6 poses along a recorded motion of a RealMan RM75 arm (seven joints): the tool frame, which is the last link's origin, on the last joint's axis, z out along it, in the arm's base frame.
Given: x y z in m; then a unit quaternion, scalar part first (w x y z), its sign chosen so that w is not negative.
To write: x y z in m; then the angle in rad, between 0 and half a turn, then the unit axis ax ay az. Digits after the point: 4 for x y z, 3 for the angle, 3 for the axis.
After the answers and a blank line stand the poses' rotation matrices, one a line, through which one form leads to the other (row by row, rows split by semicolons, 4 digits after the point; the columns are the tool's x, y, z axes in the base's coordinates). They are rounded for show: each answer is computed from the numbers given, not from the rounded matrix.
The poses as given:
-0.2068, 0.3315, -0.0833, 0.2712, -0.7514, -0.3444, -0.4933
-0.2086, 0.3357, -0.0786, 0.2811, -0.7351, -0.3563, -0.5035
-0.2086, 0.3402, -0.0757, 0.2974, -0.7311, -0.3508, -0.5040
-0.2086, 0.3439, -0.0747, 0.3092, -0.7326, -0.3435, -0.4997
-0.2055, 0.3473, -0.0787, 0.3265, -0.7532, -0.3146, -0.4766
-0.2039, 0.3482, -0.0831, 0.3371, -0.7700, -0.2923, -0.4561
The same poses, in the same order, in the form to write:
-0.2068, 0.3315, -0.0833, 2.592, -0.781, -0.358, -0.512
-0.2086, 0.3357, -0.0786, 2.572, -0.766, -0.371, -0.525
-0.2086, 0.3402, -0.0757, 2.538, -0.766, -0.367, -0.528
-0.2086, 0.3439, -0.0747, 2.513, -0.770, -0.361, -0.525
-0.2055, 0.3473, -0.0787, 2.476, -0.797, -0.333, -0.504
-0.2039, 0.3482, -0.0831, 2.454, -0.818, -0.310, -0.484

0.2762 0.7850 0.5545; 0.2500 -0.6157 0.7473; 0.9280 -0.0678 -0.3663
0.2390 0.8070 0.5400; 0.2408 -0.5880 0.7722; 0.9407 -0.0545 -0.3348
0.2459 0.8127 0.5283; 0.2132 -0.5770 0.7884; 0.9456 -0.0812 -0.3151
0.2646 0.8123 0.5197; 0.1943 -0.5728 0.7963; 0.9446 -0.1097 -0.3094
0.3478 0.7851 0.5125; 0.1627 -0.5889 0.7917; 0.9234 -0.1920 -0.3325
0.4131 0.7576 0.5053; 0.1426 -0.6018 0.7858; 0.8995 -0.2525 -0.3567

